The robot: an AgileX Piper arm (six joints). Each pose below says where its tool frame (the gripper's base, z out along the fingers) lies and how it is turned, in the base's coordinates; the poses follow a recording.
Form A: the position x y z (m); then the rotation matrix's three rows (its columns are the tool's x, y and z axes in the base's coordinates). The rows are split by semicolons.
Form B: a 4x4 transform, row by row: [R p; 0 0 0 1], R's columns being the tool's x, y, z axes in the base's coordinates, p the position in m. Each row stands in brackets. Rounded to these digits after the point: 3 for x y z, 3 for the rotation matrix.
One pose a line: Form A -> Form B
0.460 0.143 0.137; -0.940 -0.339 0.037; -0.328 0.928 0.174; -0.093 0.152 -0.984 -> [[-0.940 -0.339 0.037 0.460], [-0.328 0.928 0.174 0.143], [-0.093 0.152 -0.984 0.137], [0 0 0 1]]
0.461 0.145 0.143; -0.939 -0.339 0.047; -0.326 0.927 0.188; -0.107 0.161 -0.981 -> [[-0.939 -0.339 0.047 0.461], [-0.326 0.927 0.188 0.145], [-0.107 0.161 -0.981 0.143], [0 0 0 1]]
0.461 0.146 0.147; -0.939 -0.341 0.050; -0.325 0.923 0.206; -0.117 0.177 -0.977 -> [[-0.939 -0.341 0.050 0.461], [-0.325 0.923 0.206 0.146], [-0.117 0.177 -0.977 0.147], [0 0 0 1]]
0.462 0.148 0.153; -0.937 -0.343 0.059; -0.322 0.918 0.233; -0.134 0.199 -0.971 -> [[-0.937 -0.343 0.059 0.462], [-0.322 0.918 0.233 0.148], [-0.134 0.199 -0.971 0.153], [0 0 0 1]]
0.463 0.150 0.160; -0.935 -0.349 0.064; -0.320 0.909 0.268; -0.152 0.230 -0.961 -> [[-0.935 -0.349 0.064 0.463], [-0.320 0.909 0.268 0.150], [-0.152 0.230 -0.961 0.160], [0 0 0 1]]
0.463 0.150 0.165; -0.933 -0.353 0.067; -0.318 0.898 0.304; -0.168 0.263 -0.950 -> [[-0.933 -0.353 0.067 0.463], [-0.318 0.898 0.304 0.150], [-0.168 0.263 -0.950 0.165], [0 0 0 1]]
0.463 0.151 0.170; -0.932 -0.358 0.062; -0.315 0.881 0.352; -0.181 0.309 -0.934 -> [[-0.932 -0.358 0.062 0.463], [-0.315 0.881 0.352 0.151], [-0.181 0.309 -0.934 0.170], [0 0 0 1]]
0.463 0.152 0.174; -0.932 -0.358 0.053; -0.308 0.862 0.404; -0.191 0.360 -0.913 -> [[-0.932 -0.358 0.053 0.463], [-0.308 0.862 0.404 0.152], [-0.191 0.360 -0.913 0.174], [0 0 0 1]]
